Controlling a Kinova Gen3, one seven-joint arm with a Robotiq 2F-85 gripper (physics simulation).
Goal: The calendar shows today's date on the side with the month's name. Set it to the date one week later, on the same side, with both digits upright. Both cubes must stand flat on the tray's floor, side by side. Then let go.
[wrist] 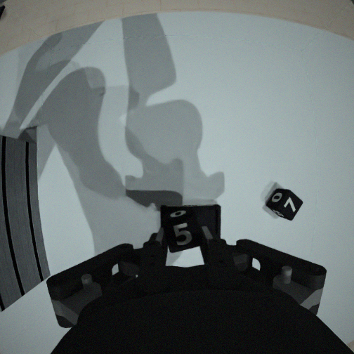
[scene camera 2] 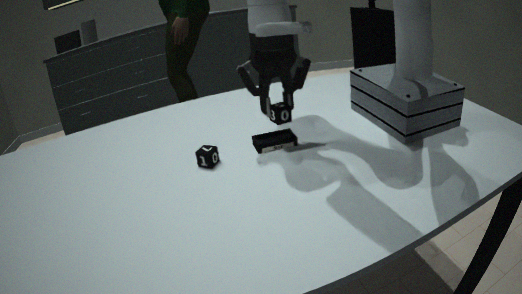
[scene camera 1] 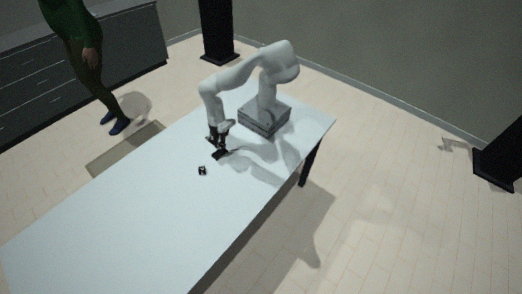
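Note:
My gripper [scene camera 1: 220, 147] [scene camera 2: 278, 110] is shut on a black cube [scene camera 2: 281, 114] [wrist: 183, 236] and holds it above the table. The held cube shows a 0 and a partly covered 3 in scene camera 2, and a 5 and a 0 in the wrist view. The black tray [scene camera 1: 217, 156] [scene camera 2: 265, 145] [wrist: 214, 215] stands on the table, below the held cube, with a blurred month label on its side; no cube shows in its visible part. The other black cube [scene camera 1: 202, 170] [scene camera 2: 207, 157] [wrist: 284, 204] lies apart from the tray, with 7, 1 and 0 showing.
The robot's layered grey base [scene camera 1: 265, 118] [scene camera 2: 406, 112] [wrist: 19, 215] stands on the white table [scene camera 1: 135, 210] [scene camera 2: 150, 220], on the tray's other side from the loose cube. A person [scene camera 1: 85, 55] [scene camera 2: 184, 50] stands beyond the table near grey cabinets [scene camera 1: 130, 40] [scene camera 2: 115, 85]. Arm shadows fall around the tray.

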